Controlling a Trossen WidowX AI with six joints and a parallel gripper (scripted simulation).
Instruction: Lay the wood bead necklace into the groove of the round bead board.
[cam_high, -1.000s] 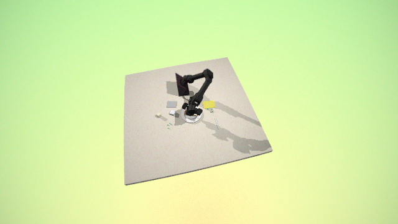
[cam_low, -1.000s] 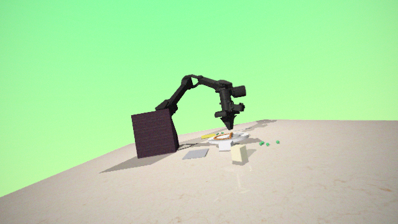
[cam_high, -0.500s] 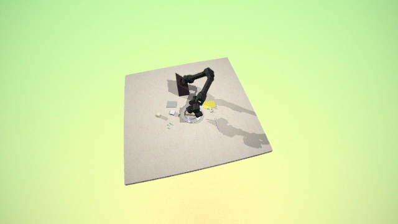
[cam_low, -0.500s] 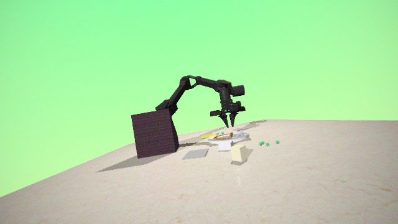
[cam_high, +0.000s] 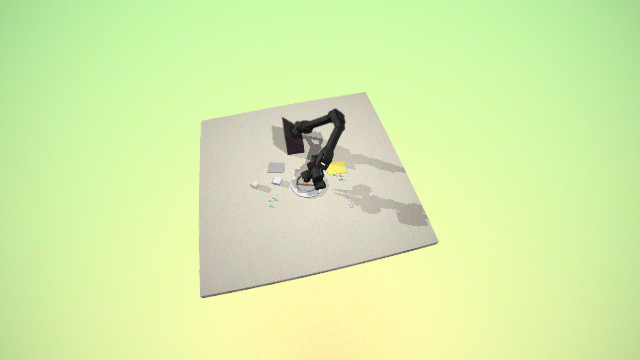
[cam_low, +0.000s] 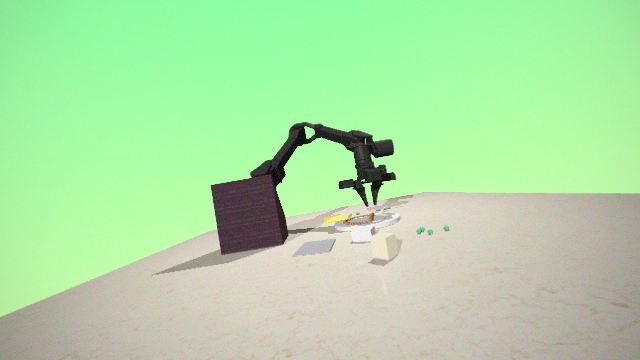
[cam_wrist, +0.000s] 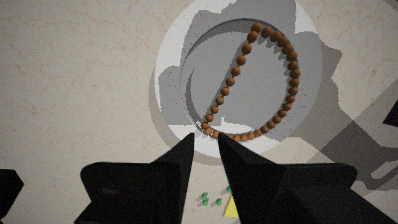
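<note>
Now: the round white bead board 50 mm to the right of my gripper tip, 30 mm below it and 30 mm behind it. From my gripper tip the other things lie so: thin white strip: 170 mm to the left, 110 mm ahead, 40 mm below; then yellow card: 140 mm to the left, 120 mm behind, 40 mm below; then grey flat plate: 230 mm to the right, 190 mm behind, 40 mm below.
</note>
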